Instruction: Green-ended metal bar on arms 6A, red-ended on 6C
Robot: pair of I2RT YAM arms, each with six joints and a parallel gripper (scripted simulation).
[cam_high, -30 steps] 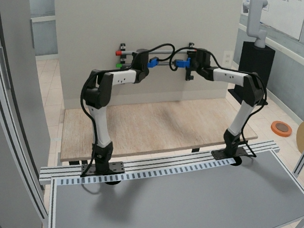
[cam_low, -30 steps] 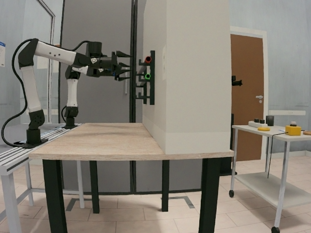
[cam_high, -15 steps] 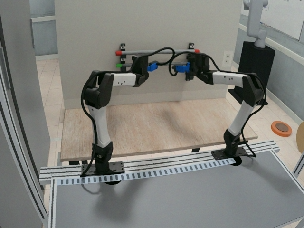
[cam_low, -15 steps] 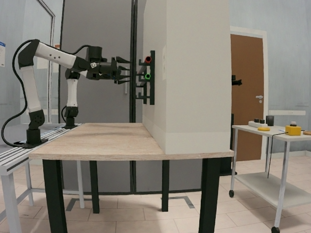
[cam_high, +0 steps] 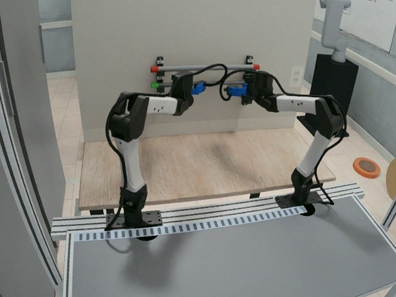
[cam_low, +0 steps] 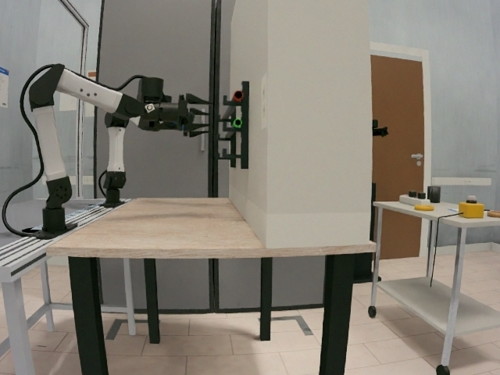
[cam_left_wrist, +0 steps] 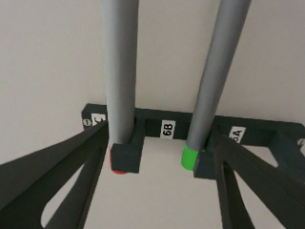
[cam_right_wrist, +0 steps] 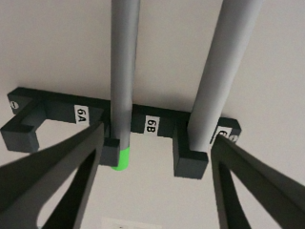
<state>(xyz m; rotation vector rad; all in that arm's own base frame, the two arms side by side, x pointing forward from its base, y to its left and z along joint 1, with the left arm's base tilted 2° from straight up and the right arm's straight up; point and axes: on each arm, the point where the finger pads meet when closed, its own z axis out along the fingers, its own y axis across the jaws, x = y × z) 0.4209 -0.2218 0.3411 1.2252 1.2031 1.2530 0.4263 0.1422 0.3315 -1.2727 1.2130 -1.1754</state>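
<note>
Now: the green-ended bar 140 mm to the left of my right hand, 80 mm ahead of it and 40 mm below it. Also, from my right hand: beige wall panel 220 mm ahead, 180 mm to the left, 130 mm above; wall socket 330 mm to the right, 110 mm ahead, 20 mm below; red-ended bar 150 mm to the left, 70 mm ahead, 40 mm above.
</note>
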